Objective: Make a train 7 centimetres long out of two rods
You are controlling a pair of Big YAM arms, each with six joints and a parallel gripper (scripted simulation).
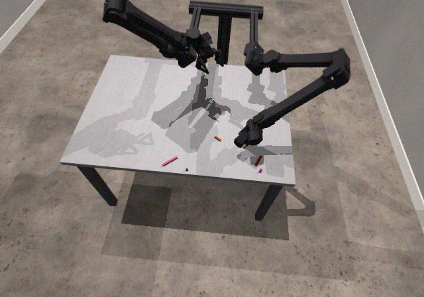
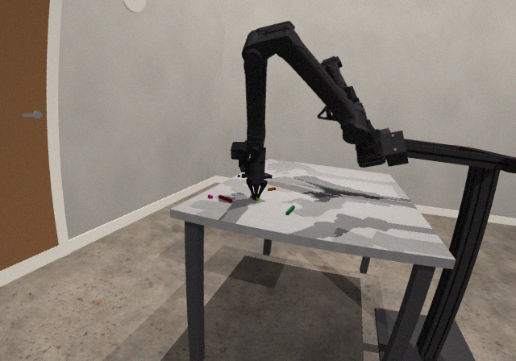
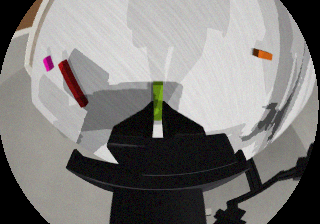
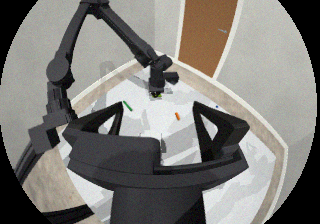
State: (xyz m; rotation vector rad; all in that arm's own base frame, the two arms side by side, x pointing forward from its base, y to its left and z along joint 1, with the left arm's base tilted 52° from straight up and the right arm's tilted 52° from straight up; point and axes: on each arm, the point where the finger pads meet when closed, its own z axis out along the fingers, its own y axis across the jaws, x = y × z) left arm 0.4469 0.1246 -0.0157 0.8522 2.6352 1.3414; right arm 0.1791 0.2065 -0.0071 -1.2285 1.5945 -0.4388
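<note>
Right now the red rod is 10 cm ahead of my left hand and 7 cm to the left of it. The rest, counted from my left hand: green rod: 15 cm behind, 6 cm to the left; then orange rod: 17 cm to the right, 2 cm behind; then lime rod: 1 cm ahead.
</note>
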